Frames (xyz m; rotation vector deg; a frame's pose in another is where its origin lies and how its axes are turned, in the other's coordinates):
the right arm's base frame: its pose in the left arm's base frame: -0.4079 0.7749 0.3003 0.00 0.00 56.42
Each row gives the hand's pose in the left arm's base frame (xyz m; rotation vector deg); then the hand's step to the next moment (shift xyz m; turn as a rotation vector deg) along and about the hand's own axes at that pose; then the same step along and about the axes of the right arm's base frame.
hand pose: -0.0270 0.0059 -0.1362 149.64 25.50 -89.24
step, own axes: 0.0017 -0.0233 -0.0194 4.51 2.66 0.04
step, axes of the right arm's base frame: 0.0281 0.0058 0.0100 0.17 -3.15 -4.18
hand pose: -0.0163 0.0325 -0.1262 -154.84 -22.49 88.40
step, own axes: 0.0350 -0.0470 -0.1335 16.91 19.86 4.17
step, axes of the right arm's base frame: 0.1240 -0.0620 0.0452 -8.45 -16.28 -19.01
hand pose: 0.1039 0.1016 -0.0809 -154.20 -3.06 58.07
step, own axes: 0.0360 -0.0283 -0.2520 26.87 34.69 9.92
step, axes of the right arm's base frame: 0.0847 -0.1759 0.1659 -16.59 -25.18 -33.39
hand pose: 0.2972 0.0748 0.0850 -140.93 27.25 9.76
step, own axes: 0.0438 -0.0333 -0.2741 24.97 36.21 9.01
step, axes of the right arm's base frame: -0.0967 -0.1307 0.2274 -18.80 -23.86 -33.06
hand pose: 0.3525 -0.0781 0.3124 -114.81 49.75 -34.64
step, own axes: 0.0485 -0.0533 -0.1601 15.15 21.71 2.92
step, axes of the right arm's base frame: -0.1140 -0.0046 0.1335 -13.32 -13.76 -18.51
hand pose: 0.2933 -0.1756 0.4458 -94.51 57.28 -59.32
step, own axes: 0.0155 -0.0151 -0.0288 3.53 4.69 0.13
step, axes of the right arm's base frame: -0.0262 0.0061 0.0239 -3.40 -2.86 -3.84
